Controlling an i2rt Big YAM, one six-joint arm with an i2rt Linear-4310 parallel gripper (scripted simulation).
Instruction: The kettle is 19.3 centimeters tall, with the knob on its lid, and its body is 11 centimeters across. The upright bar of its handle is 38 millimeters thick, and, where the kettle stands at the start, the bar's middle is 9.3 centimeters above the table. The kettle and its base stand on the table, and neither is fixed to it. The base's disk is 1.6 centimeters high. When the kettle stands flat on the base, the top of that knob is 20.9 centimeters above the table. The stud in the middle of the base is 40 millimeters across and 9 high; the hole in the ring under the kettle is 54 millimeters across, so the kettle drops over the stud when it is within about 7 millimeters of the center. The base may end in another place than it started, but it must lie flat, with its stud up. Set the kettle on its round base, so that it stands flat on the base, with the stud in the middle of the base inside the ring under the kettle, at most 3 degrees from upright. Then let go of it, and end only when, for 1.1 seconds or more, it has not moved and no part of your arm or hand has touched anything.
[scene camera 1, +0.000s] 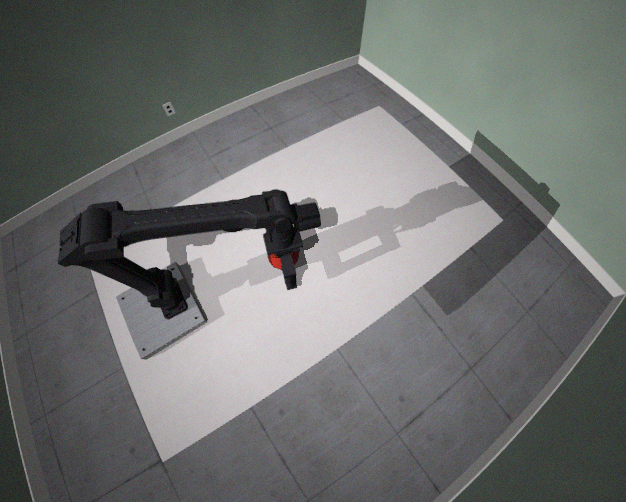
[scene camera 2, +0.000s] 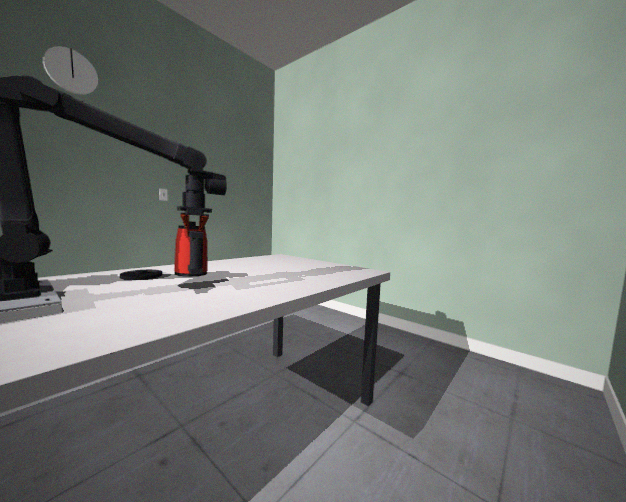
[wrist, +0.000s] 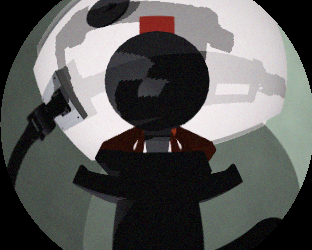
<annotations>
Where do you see my gripper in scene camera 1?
284, 254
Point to my gripper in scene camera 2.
At 194, 236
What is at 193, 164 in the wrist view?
My gripper.
</annotations>
